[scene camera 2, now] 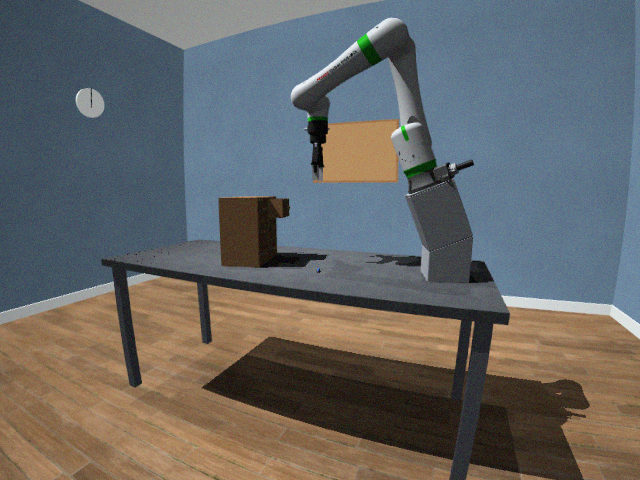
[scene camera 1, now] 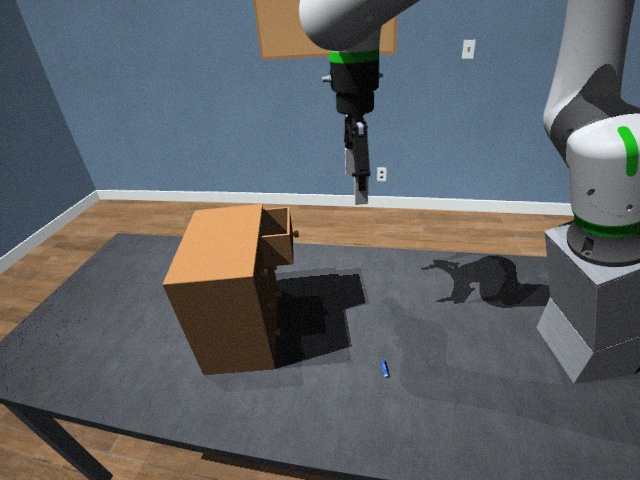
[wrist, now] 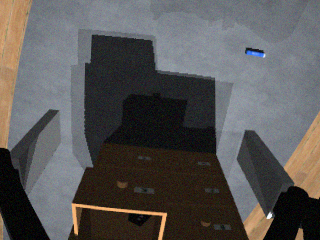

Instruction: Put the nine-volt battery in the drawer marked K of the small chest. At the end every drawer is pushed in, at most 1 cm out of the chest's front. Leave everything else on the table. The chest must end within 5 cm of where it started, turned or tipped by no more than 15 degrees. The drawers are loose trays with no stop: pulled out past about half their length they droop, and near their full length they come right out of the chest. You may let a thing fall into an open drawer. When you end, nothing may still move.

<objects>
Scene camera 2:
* wooden chest: 238,216
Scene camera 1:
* my gripper: 356,187
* wooden chest: 210,284
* drawer marked K: 276,247
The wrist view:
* my gripper: 152,136
</objects>
